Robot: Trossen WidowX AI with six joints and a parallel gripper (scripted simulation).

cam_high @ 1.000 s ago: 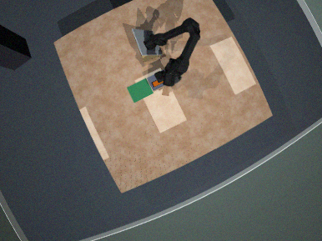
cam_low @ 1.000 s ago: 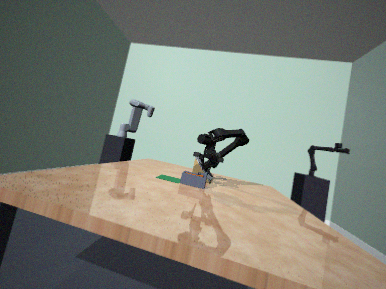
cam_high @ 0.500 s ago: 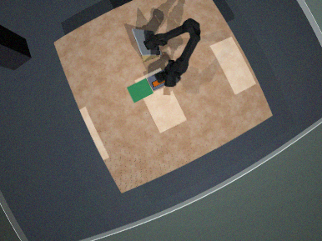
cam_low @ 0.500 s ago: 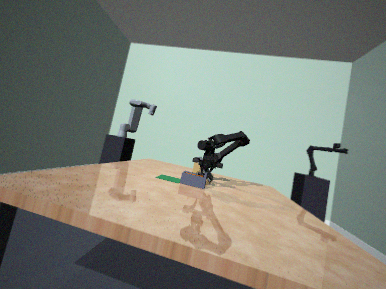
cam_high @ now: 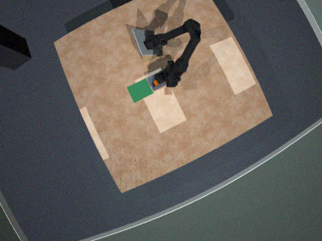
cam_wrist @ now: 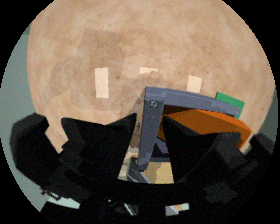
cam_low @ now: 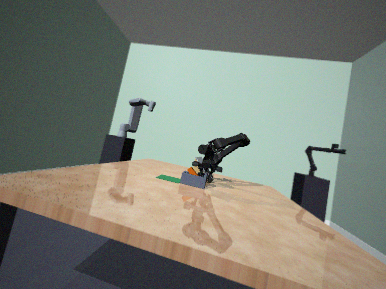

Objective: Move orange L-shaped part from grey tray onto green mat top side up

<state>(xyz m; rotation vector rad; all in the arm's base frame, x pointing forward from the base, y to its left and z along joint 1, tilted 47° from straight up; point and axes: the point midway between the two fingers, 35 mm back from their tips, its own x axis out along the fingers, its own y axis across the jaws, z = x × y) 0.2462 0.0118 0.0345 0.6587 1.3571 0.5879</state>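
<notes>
Now: gripper tip 10 mm past the orange L-shaped part, 50 mm to the left of it and 10 mm below it. Round my gripper tip: green mat 10 mm behind, 220 mm to the right, 60 mm below.
</notes>
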